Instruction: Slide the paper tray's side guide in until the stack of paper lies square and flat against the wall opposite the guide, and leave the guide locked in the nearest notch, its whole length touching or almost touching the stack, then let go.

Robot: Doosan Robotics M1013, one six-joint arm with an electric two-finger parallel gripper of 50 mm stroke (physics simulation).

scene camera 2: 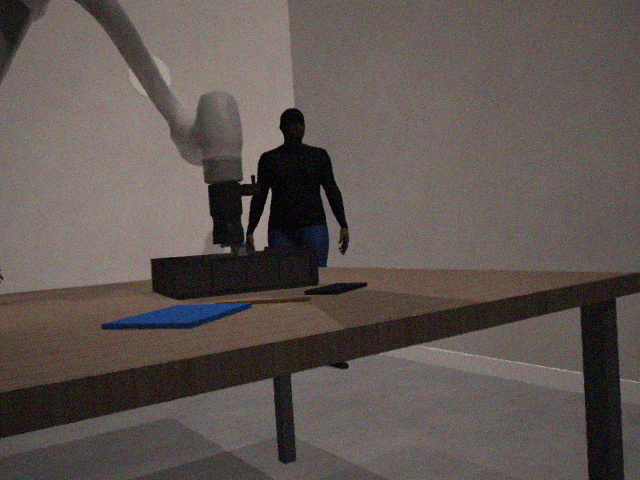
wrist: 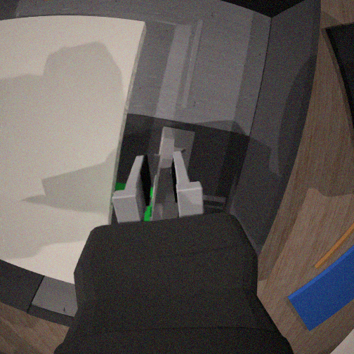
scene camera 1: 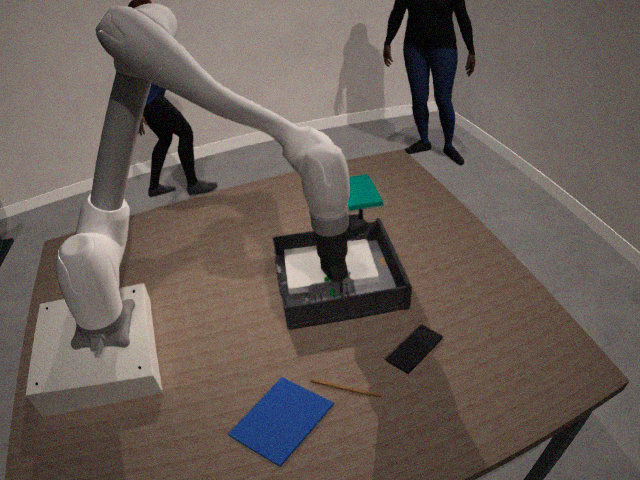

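The dark paper tray sits on the table. The white stack of paper lies in it; its edge on the guide side looks straight in the wrist view, and its far edge is out of that view. My gripper points down into the tray and is shut on the grey side guide, whose upright part stands between the fingers. A gap with green marks lies between guide and stack. The notch engagement is hidden.
A teal raised plate stands behind the tray. A black flat object, an orange pencil and a blue booklet lie in front. Two people stand beyond the table.
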